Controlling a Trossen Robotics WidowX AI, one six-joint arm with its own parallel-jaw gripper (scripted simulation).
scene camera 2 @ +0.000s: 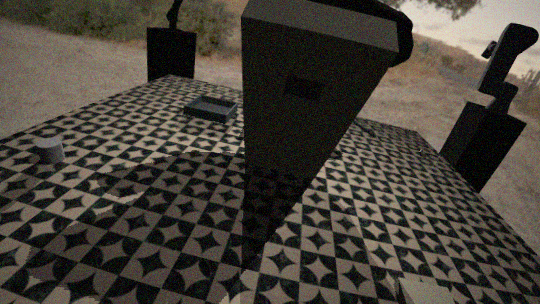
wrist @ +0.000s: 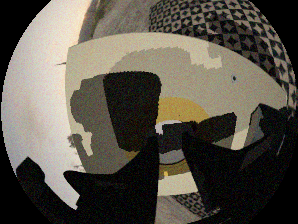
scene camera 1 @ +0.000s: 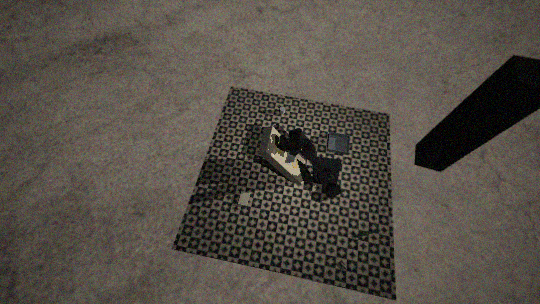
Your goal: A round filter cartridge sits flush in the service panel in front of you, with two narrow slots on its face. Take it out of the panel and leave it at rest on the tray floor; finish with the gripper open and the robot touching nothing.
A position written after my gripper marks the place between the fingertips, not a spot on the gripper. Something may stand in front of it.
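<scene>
Round filter cartridge (wrist: 168,132), visible. Scene camera 2 does not show the cartridge, hidden by a cream service panel. My gripper (wrist: 168,139), visible.
</scene>
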